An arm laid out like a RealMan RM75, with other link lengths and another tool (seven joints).
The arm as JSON. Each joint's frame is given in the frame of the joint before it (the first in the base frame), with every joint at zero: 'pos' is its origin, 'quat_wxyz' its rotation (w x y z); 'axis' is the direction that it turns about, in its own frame. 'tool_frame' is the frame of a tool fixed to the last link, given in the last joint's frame.
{
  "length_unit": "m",
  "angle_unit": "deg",
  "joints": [
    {
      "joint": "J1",
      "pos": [
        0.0,
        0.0,
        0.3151
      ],
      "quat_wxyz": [
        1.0,
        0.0,
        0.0,
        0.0
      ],
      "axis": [
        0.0,
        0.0,
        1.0
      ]
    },
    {
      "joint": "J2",
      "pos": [
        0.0,
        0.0,
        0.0
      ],
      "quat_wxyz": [
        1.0,
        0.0,
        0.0,
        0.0
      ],
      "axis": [
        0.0,
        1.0,
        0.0
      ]
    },
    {
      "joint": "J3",
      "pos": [
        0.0,
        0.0,
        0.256
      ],
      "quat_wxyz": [
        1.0,
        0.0,
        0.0,
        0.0
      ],
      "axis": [
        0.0,
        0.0,
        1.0
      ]
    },
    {
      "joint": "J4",
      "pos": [
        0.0,
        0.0,
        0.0
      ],
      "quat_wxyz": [
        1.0,
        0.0,
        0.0,
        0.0
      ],
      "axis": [
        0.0,
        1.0,
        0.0
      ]
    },
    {
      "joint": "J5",
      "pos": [
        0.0,
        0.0,
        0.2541
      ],
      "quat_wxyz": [
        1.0,
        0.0,
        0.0,
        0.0
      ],
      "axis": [
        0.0,
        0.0,
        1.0
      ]
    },
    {
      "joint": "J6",
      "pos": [
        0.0,
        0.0,
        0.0
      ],
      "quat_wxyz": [
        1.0,
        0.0,
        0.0,
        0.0
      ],
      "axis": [
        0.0,
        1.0,
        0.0
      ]
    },
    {
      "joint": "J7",
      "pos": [
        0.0,
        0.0,
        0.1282
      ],
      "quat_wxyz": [
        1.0,
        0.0,
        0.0,
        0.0
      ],
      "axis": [
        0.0,
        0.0,
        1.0
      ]
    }
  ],
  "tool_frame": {
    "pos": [
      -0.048,
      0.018,
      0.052
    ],
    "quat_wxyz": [
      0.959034,
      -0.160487,
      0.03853,
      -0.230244
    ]
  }
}
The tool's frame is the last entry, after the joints.
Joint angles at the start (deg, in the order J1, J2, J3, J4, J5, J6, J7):
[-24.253 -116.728 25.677 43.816 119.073 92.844 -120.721]
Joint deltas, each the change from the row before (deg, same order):
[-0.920 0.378 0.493 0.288 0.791 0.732 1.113]
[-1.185 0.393 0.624 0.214 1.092 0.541 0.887]
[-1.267 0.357 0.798 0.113 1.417 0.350 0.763]
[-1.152 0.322 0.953 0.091 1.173 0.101 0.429]
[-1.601 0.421 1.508 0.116 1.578 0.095 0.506]
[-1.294 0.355 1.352 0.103 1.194 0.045 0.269]
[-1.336 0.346 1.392 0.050 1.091 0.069 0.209]
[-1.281 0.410 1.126 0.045 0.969 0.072 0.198]
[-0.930 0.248 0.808 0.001 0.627 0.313 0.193]
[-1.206 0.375 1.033 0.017 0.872 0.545 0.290]
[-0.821 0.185 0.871 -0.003 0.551 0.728 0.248]
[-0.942 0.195 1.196 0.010 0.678 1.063 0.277]
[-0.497 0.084 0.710 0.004 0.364 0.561 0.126]
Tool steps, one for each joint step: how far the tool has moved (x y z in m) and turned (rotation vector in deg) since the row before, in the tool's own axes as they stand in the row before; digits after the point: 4 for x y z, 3 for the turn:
[0.0022 0.0028 0.0025 0.314 -2.278 1.780]
[0.0030 0.0027 0.0038 0.566 -2.480 1.658]
[0.0027 0.0017 0.0042 0.898 -2.666 1.461]
[0.0030 0.0015 0.0041 0.917 -2.310 1.180]
[0.0043 0.0022 0.0058 1.318 -3.265 1.607]
[0.0040 0.0021 0.0045 1.105 -2.615 1.260]
[0.0043 0.0025 0.0046 1.012 -2.596 1.244]
[0.0052 0.0027 0.0032 0.949 -2.200 1.263]
[0.0031 0.0026 0.0025 0.437 -1.762 0.875]
[0.0040 0.0035 0.0024 0.608 -2.384 1.161]
[0.0015 0.0030 0.0022 0.166 -2.057 0.724]
[0.0008 0.0038 0.0026 0.164 -2.733 0.758]
[0.0003 0.0020 0.0015 0.111 -1.515 0.369]

